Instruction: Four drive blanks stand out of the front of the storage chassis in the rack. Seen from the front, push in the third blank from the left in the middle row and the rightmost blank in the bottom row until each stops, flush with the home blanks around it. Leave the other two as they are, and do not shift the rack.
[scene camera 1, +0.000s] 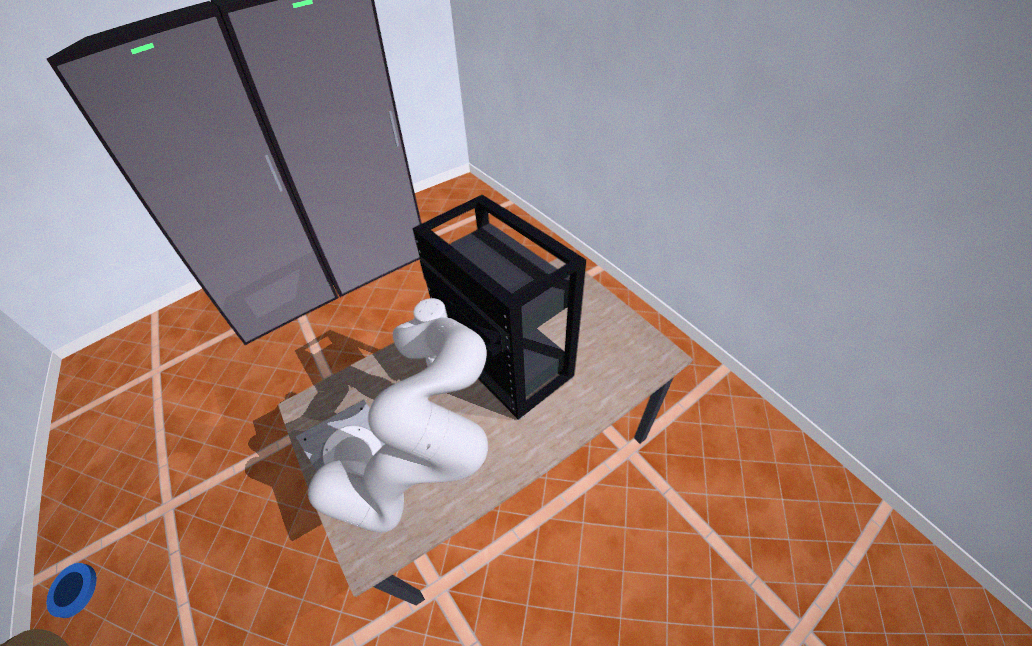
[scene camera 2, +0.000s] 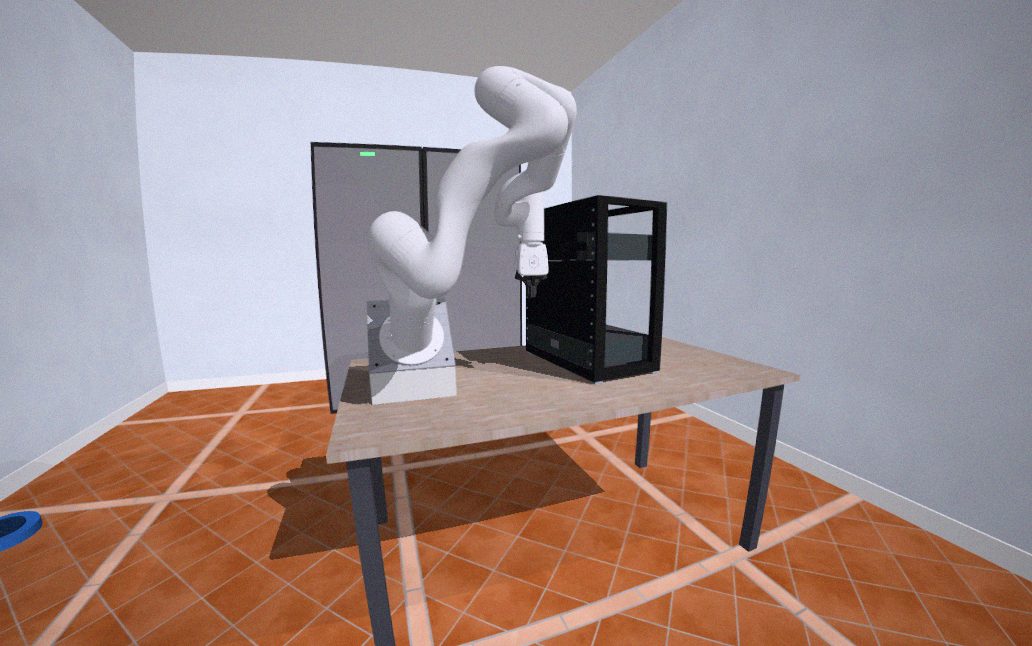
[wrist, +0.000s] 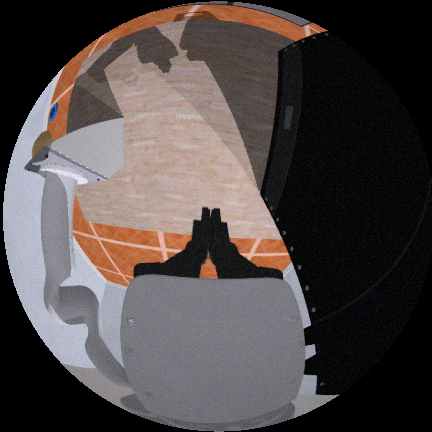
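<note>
The black rack (scene camera 1: 514, 350) (scene camera 2: 600, 289) stands upright on the table. Its front is very dark and faces the arm's base; in the wrist view the rack front (wrist: 360, 175) fills the right side. The storage chassis and its drive blanks cannot be told apart in that darkness, so I cannot tell which blanks stand out. My gripper (scene camera 2: 532, 294) (wrist: 208, 218) is shut and empty. It points down in front of the rack, above the table, apart from the rack front as far as the views show. In scene camera 1 the arm hides the gripper and part of the rack front.
The wooden table (scene camera 1: 609, 365) (scene camera 2: 487, 411) (wrist: 175, 150) carries the rack and the arm's base (scene camera 2: 411, 384). A grey unit with a small label (scene camera 2: 554, 344) (wrist: 288, 117) sits low in the rack. Tall grey cabinets (scene camera 1: 190, 152) (scene camera 2: 365, 228) stand behind. A blue ring (scene camera 1: 89, 586) lies on the floor.
</note>
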